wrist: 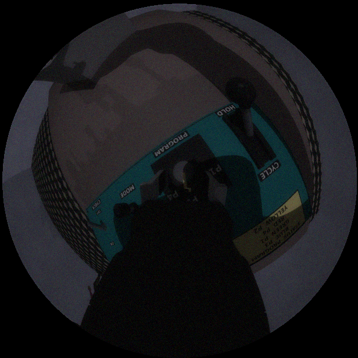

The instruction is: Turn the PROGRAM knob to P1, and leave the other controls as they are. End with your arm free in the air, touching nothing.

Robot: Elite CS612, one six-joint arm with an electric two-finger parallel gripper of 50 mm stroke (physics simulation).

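Note:
The PROGRAM knob [180, 171] shows near the middle of the wrist view, with a round grey top and a yellow pointer line running down the picture. It stands on a dark square plate; the P1 label [218, 171] is to its right, the P4 label [169, 195] is below left, and another label between them is mostly hidden. The pointer's exact setting is hard to read in the dark. My gripper [183, 178] is open, with one finger on each side of the knob and nothing gripped. Whether a finger touches the knob cannot be told. The gripper body hides the panel's lower part.
On the teal panel [140, 169], a ball-topped lever [241, 91] stands toward HOLD at the right. The black MODE knob [125, 209] and a small toggle switch [101, 225] are at the left. A yellow status card [274, 231] lies at the lower right. A grey shape [92, 47] shows at upper left.

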